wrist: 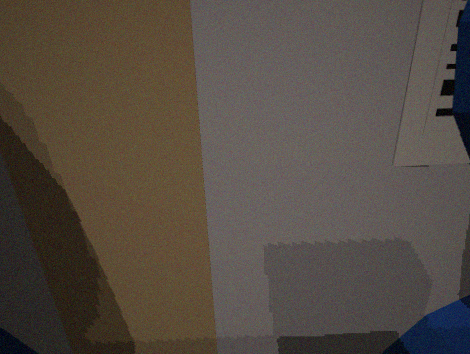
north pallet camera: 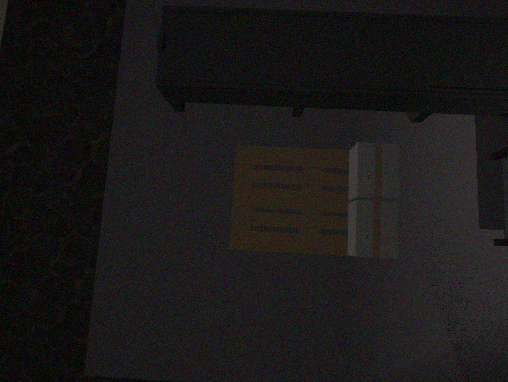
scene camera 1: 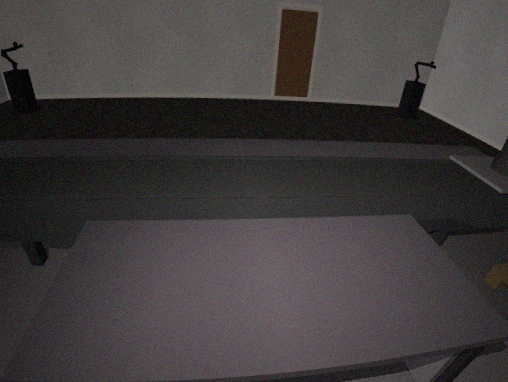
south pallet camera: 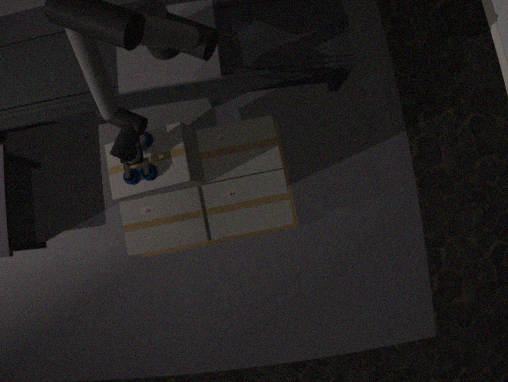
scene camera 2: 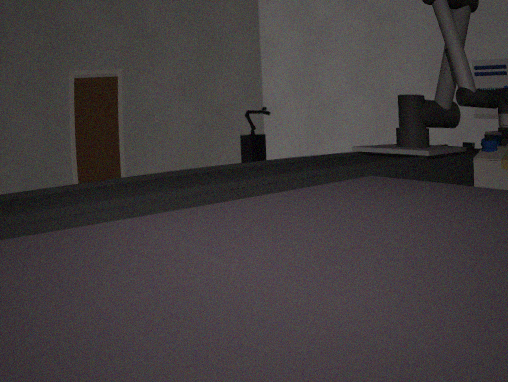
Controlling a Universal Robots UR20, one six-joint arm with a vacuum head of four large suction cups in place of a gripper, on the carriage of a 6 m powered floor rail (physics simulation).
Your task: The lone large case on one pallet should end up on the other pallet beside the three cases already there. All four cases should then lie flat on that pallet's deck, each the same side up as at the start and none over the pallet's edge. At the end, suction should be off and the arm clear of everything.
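Frame: origin at the arm's base, x ahead, y left, z up, level; metres.
Seen in the pictures: hand at its tool point: (wrist: 214, 230); arm's base at its link origin: (scene camera 1: 505, 171) (scene camera 2: 413, 146).
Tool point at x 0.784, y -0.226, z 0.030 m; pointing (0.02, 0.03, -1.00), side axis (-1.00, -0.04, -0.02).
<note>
Pixels of each thing's top centre, then the offset from my tool point to it. Level surfaces: height alone.
- upper right case at its top centre: (south pallet camera: 236, 148) 0.018 m back, 0.612 m left, 0.191 m down
- lower left case at its top centre: (south pallet camera: 162, 221) 0.400 m ahead, 0.052 m left, 0.191 m down
- lower right case at its top centre: (south pallet camera: 247, 204) 0.362 m ahead, 0.636 m left, 0.191 m down
- pale table at its surface level: 0.070 m down
The moved large white case (south pallet camera: 175, 172) (scene camera 2: 487, 172) (wrist: 300, 125), with a tan stripe, lies at the upper left of the south pallet (south pallet camera: 295, 217), flat as far as I can tell. A gap separates it from the upper right case (south pallet camera: 240, 137); the lower left case (south pallet camera: 165, 237) and lower right case (south pallet camera: 250, 212) lie nearby. Its outer pallet edge is hidden. My suction head (south pallet camera: 139, 159) (scene camera 2: 492, 142) is upright just over its top, seemingly released; a blue cup (wrist: 435, 330) shows in the wrist view. Any small gap under the cups is hard to see.
Two white cases (north pallet camera: 367, 170) (north pallet camera: 367, 227) stand at the right end of the north pallet (north pallet camera: 310, 200). The dark rail bed (north pallet camera: 300, 55) (scene camera 1: 225, 180) runs beside the pallets. A pale table (scene camera 1: 250, 290) (scene camera 2: 250, 280) stands across the rail. The arm's base (scene camera 2: 412, 120) is on the carriage.
</note>
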